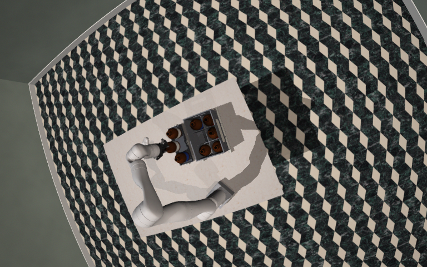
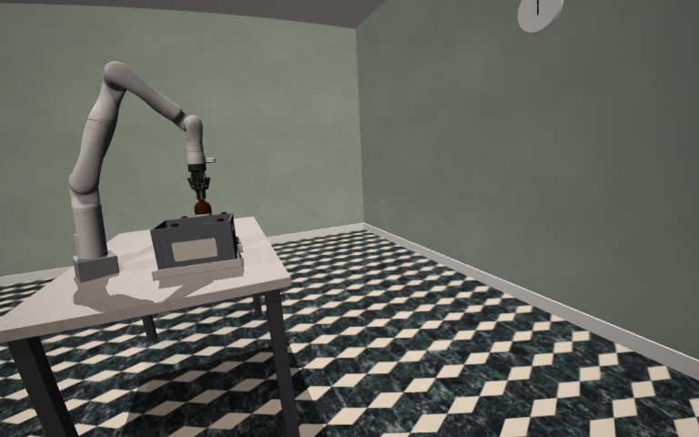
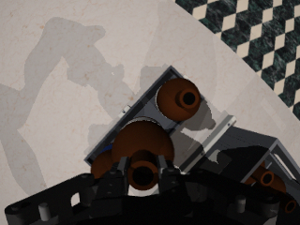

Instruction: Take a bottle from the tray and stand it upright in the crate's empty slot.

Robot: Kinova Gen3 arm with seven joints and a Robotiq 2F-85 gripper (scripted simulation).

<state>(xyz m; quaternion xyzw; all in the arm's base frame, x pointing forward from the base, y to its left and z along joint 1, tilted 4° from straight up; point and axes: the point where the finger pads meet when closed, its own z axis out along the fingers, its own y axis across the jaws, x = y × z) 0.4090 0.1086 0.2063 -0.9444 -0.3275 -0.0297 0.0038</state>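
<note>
My gripper is now 70 mm above the brown bottle. From my hand the other things lie so: grey tray: 240 mm below; then grey crate: 30 mm behind, 220 mm to the right, 170 mm below.
</note>
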